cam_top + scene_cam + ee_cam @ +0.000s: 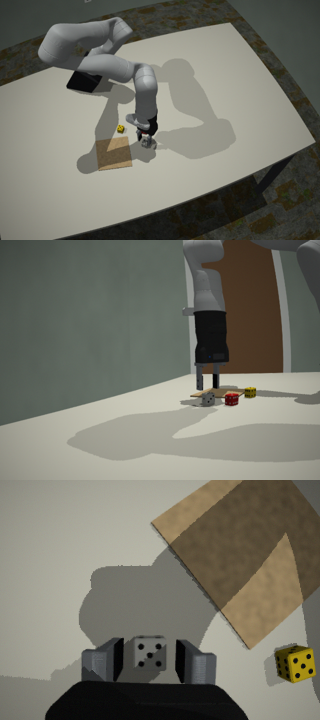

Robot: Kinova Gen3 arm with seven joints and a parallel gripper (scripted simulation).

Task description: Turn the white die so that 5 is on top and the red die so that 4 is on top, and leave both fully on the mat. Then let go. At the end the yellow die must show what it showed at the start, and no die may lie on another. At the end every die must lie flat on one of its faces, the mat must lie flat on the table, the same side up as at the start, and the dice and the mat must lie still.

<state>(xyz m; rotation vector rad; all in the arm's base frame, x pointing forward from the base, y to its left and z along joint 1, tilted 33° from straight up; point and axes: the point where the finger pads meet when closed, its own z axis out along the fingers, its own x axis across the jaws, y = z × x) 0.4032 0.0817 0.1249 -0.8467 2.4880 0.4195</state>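
The white die is 40 mm below my hand. Round my hand: red die 70 mm behind, 40 mm below, 20 mm to the left; then brown mat 140 mm to the right, 50 mm below; then yellow die 100 mm behind, 80 mm to the right, 40 mm below.
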